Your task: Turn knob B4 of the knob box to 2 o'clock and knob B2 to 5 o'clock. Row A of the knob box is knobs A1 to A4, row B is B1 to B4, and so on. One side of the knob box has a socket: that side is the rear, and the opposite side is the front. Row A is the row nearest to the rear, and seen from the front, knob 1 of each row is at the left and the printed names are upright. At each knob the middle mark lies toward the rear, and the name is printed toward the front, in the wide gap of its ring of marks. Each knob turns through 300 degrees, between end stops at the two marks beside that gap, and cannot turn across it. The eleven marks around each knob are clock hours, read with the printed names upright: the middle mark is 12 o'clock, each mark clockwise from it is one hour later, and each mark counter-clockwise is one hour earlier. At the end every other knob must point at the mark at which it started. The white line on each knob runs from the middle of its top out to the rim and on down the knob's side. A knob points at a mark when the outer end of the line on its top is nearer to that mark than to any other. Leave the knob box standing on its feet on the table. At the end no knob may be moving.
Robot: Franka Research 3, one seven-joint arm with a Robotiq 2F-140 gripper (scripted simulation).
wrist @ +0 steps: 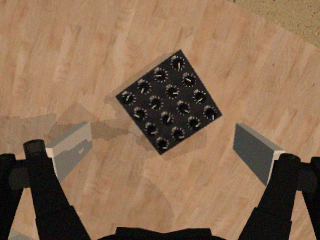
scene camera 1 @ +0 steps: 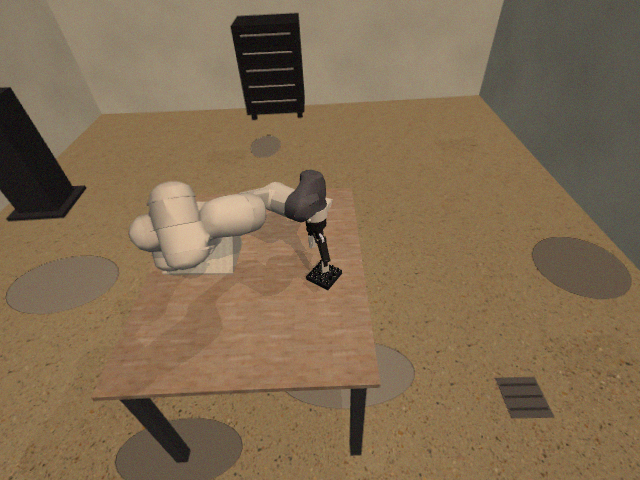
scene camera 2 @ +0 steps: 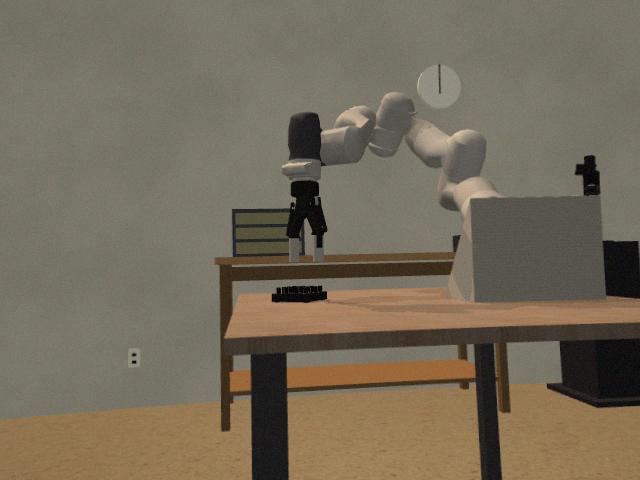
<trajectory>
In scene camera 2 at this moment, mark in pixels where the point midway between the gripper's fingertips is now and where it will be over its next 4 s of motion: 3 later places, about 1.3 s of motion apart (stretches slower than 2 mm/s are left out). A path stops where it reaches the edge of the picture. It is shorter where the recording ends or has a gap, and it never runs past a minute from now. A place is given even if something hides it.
The gripper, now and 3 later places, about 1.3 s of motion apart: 305, 261; 297, 260; 297, 273; 297, 283
</trajectory>
